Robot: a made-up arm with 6 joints. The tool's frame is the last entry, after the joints.
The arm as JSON. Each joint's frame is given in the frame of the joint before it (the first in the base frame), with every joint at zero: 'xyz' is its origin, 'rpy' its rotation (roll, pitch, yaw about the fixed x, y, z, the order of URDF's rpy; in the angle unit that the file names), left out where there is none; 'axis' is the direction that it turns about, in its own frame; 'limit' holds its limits. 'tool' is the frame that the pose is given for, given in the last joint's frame.
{
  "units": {
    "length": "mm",
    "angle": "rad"
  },
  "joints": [
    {
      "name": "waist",
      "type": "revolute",
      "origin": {
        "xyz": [
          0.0,
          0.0,
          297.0
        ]
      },
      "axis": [
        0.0,
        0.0,
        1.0
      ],
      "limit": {
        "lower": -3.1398,
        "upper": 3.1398
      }
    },
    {
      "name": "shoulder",
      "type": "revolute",
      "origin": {
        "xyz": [
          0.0,
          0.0,
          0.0
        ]
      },
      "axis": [
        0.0,
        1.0,
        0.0
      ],
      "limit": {
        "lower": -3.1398,
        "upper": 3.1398
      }
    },
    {
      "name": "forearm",
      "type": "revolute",
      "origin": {
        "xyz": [
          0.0,
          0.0,
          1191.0
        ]
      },
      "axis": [
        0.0,
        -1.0,
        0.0
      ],
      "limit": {
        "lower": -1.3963,
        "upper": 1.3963
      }
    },
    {
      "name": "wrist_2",
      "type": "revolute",
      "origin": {
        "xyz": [
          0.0,
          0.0,
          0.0
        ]
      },
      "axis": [
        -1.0,
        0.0,
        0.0
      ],
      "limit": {
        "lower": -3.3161,
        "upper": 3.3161
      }
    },
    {
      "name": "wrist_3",
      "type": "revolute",
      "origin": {
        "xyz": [
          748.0,
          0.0,
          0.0
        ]
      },
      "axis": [
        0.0,
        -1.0,
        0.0
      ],
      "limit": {
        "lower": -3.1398,
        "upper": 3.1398
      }
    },
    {
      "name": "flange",
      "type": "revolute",
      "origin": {
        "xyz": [
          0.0,
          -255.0,
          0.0
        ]
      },
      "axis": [
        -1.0,
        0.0,
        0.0
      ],
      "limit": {
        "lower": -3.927,
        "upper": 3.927
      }
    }
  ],
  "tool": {
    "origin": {
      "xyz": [
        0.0,
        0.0,
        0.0
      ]
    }
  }
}
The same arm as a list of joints. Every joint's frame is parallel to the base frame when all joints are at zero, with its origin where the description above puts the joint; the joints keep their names.
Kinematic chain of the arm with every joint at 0, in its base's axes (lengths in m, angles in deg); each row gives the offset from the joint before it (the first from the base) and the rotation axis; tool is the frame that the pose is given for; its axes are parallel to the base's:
waist: xyz 0.0000 0.0000 0.2970 axis +z
shoulder: xyz 0.0000 0.0000 0.0000 axis +y
forearm: xyz 0.0000 0.0000 1.1910 axis -y
wrist_2: xyz 0.0000 0.0000 0.0000 axis -x
wrist_3: xyz 0.7480 0.0000 0.0000 axis -y
flange: xyz 0.0000 -0.2550 0.0000 axis -x
tool: xyz 0.0000 0.0000 0.0000
Joint limits (deg, base to tool): -179.90..179.90 -179.90..179.90 -80.00..80.00 -190.00..190.00 -179.90..179.90 -225.00..225.00

